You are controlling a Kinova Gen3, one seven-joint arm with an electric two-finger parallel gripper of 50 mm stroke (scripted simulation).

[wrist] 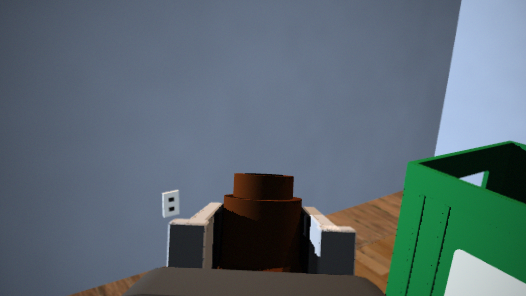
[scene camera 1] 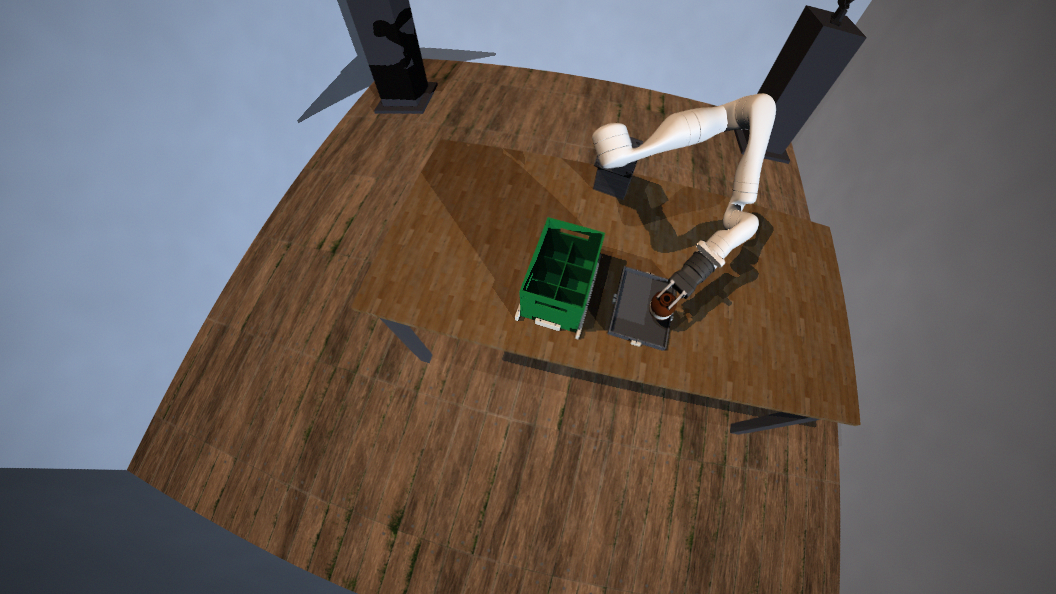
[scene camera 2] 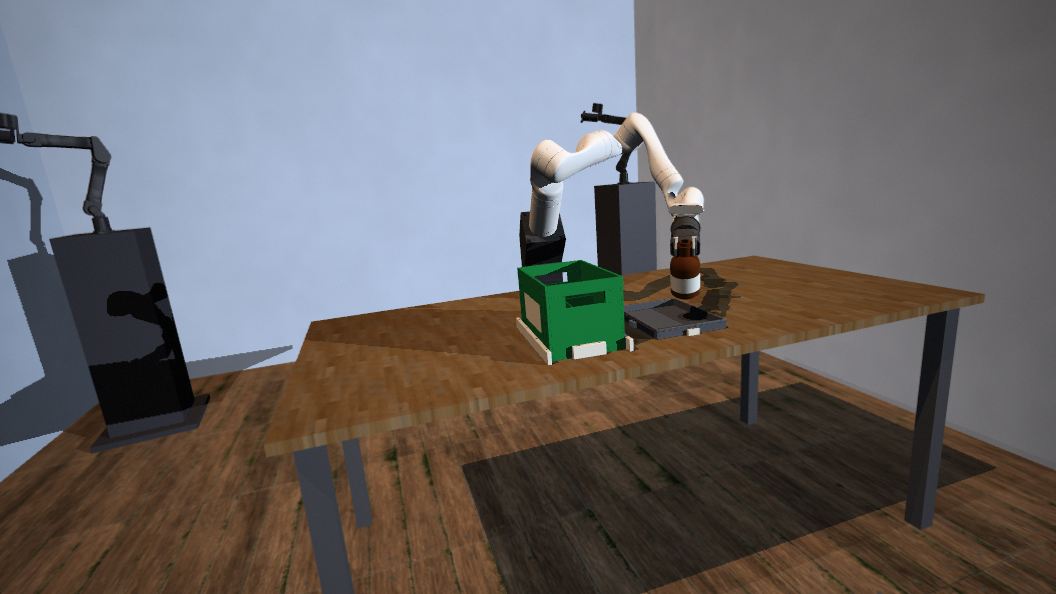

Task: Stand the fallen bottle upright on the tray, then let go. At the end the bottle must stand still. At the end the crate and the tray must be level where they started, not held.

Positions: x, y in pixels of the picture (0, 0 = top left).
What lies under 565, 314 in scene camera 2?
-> A green crate.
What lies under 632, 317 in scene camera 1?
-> A dark grey tray.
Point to a bottle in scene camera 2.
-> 684, 269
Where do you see a green crate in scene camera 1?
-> At 541, 283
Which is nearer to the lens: the bottle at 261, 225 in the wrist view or the green crate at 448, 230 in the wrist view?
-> The bottle.
